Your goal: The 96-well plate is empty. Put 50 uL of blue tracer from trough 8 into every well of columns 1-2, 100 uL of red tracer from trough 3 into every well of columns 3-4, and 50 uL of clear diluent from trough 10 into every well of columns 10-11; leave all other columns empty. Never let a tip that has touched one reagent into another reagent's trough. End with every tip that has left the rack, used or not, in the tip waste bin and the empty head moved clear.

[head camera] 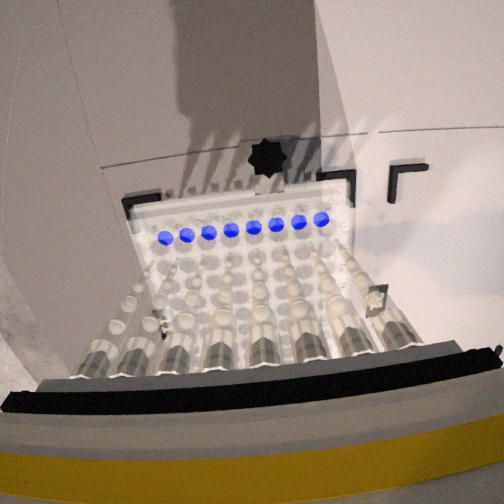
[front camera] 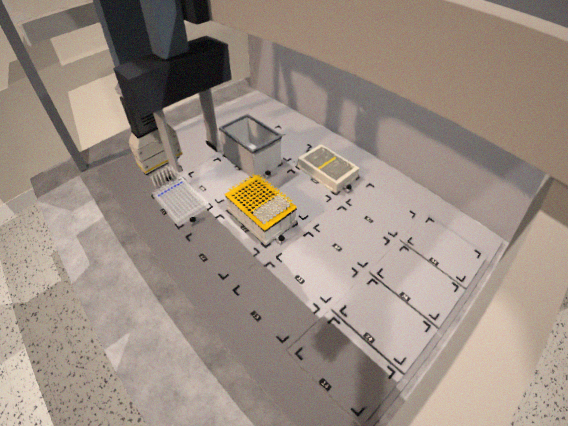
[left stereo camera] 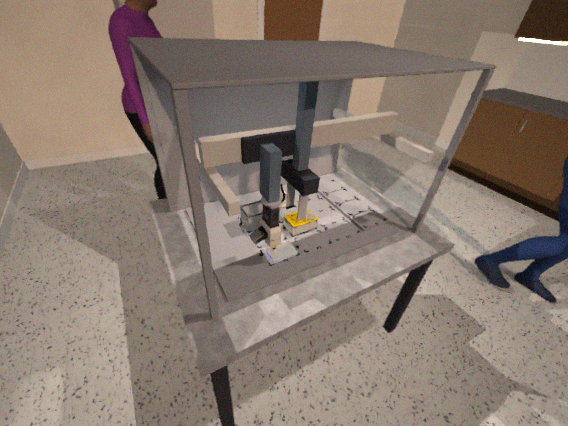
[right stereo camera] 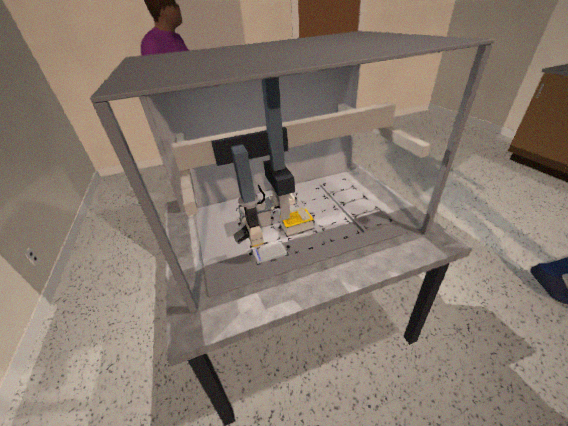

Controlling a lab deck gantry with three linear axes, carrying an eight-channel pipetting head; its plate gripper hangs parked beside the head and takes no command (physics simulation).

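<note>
The clear 96-well plate [front camera: 187, 206] [head camera: 200, 205] [right stereo camera: 274, 253] shows one column of eight blue wells [head camera: 253, 227] beside its far edge in the head view. Eight clear tips [front camera: 164, 176] [head camera: 260, 300] hang from the pipetting head [front camera: 151, 154] [left stereo camera: 273, 237] above the plate, and no blue shows in them. The yellow-topped tip rack [front camera: 265, 223] [left stereo camera: 301, 230] holds pale tips at one end and dark empty holes elsewhere. Behind stand the grey-rimmed waste bin [front camera: 255, 158] and the cream trough holder [front camera: 345, 181]; its liquids' colours cannot be told. My parked plate gripper [front camera: 194, 158] is open and empty.
The plate gripper's black block [front camera: 175, 77] [left stereo camera: 303, 179] hangs beside the pipetting head. The beige gantry beam [left stereo camera: 355, 126] [right stereo camera: 340, 121] crosses behind both. Marked deck positions lie right of the rack. A person [left stereo camera: 134, 75] stands beyond the enclosure.
</note>
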